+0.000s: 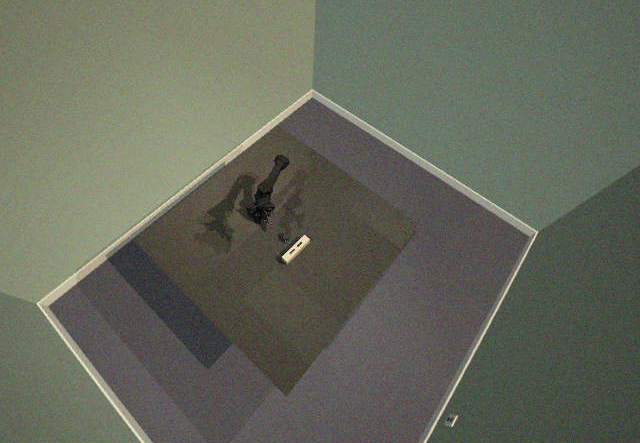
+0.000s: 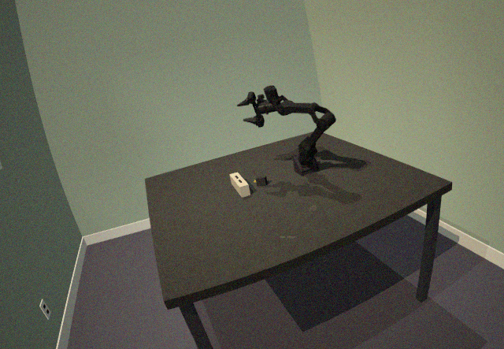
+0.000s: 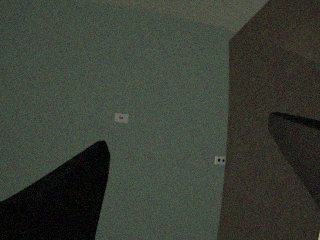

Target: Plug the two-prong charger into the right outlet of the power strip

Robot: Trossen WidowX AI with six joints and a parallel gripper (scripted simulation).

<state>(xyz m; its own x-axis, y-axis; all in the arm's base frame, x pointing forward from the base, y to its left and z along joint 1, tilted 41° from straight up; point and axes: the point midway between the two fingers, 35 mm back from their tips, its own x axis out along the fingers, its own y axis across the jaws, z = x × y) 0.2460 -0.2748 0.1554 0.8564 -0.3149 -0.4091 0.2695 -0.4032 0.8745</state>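
My gripper tip is 11 cm to the right of the dark two-prong charger and 34 cm above it.
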